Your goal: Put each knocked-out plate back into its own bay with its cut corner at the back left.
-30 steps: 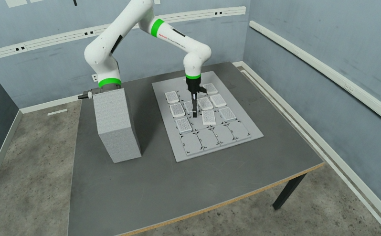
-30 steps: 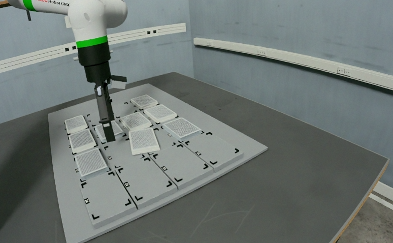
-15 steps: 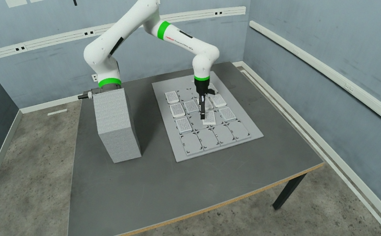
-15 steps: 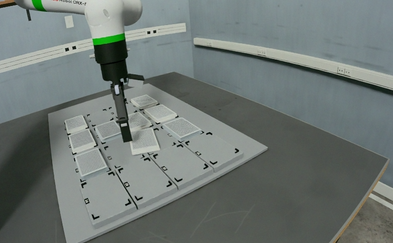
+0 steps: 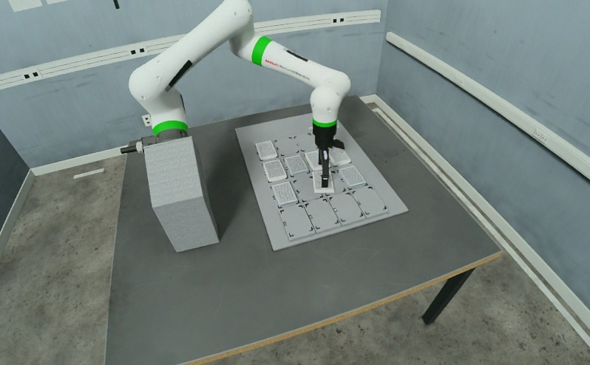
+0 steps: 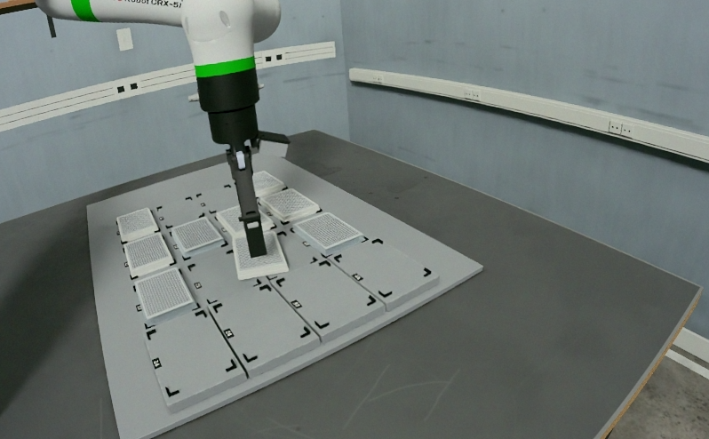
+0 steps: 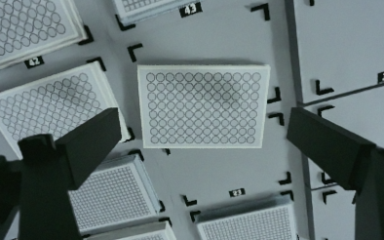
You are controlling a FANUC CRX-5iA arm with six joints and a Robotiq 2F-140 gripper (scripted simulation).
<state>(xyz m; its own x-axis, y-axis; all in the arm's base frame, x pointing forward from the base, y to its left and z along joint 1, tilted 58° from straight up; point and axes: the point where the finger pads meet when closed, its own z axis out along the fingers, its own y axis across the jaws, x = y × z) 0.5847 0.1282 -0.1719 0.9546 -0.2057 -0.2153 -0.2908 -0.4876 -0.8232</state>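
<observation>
The bay label lies 90 mm ahead of my hand, 20 mm to the right of it and 60 mm below it. From my hand the other things lie so: 384-well plate: 180 mm behind, 10 mm to the right, 50 mm below; label 22: 120 mm behind, 150 mm to the left, 60 mm below.
</observation>
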